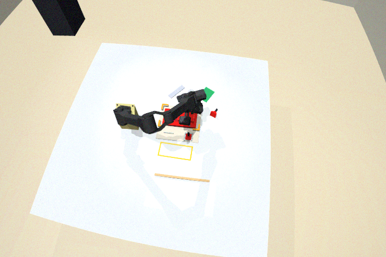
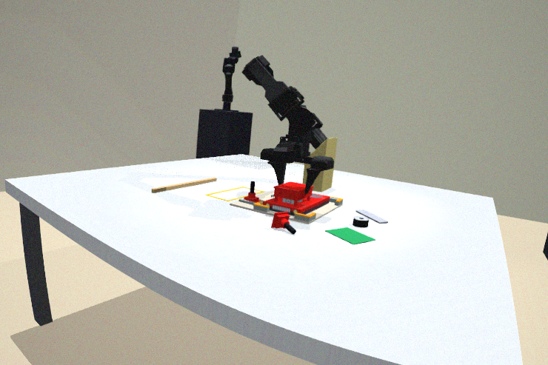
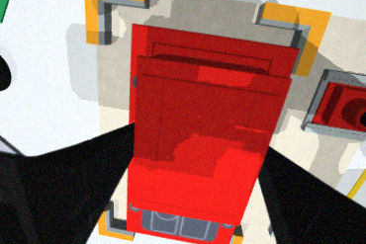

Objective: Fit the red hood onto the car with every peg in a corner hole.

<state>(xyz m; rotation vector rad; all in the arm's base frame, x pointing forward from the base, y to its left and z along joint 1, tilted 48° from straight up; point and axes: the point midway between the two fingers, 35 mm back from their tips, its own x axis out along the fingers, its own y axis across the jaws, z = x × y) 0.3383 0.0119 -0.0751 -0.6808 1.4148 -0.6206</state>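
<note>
My gripper tip is now 3 cm above the grey engine block and 1 cm to the right of it. The rest, counted from my gripper tip: grey strip (20 cm to the left, 9 cm behind, 5 cm below); red hood (right at my gripper tip); jig (4 cm below, 3 cm behind, 1 cm to the right).
</note>
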